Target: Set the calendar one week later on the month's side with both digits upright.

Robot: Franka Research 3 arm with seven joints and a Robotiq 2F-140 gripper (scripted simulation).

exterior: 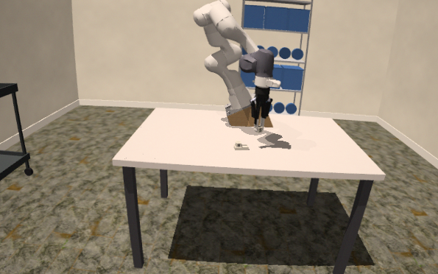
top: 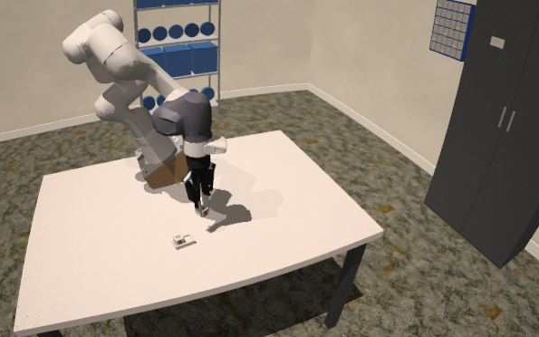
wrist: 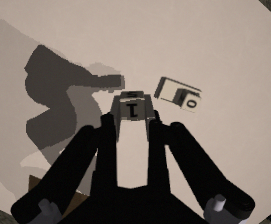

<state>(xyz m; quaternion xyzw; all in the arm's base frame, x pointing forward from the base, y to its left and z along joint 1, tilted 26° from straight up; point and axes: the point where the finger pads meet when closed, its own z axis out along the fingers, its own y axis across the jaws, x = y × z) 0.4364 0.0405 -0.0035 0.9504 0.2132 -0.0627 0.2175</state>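
Right now the grey tray is 130 mm below my hand, 90 mm to the right of it and 10 mm ahead of it. From my hand the other things lie so: cube 30 mm below.
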